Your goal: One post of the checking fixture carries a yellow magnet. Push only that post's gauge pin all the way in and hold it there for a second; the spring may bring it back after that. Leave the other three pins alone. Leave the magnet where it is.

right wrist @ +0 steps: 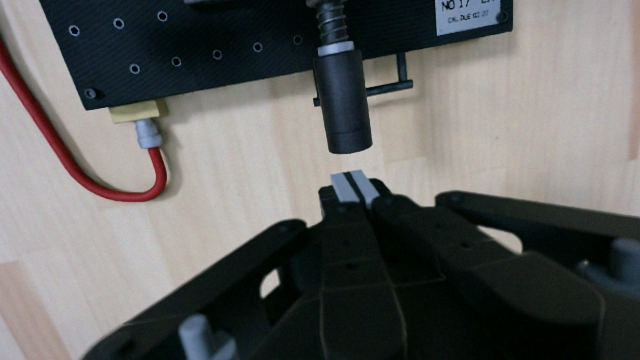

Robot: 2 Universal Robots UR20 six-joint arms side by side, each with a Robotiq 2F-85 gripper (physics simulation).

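Observation:
The checking fixture's black plate [240,75] crosses the top of the right wrist view. A gauge pin [344,102] with a black cylindrical cap, a light collar and a coil spring behind it sticks out past the plate's near edge. My right gripper [347,192] is shut and empty, its two grey fingertips side by side. The tips show just below the cap's end, with a small gap in the picture. The yellow magnet cannot be made out in this view, and the pin's post is mostly cut off at the top. My left gripper is not in view.
A red cable [95,189] loops at the left and ends in a grey plug at a pale yellow block [137,111] on the plate's edge. A thin black T-shaped bar [390,89] sticks out beside the cap. A printed label [467,19] is on the plate. The wooden table [225,175] lies below.

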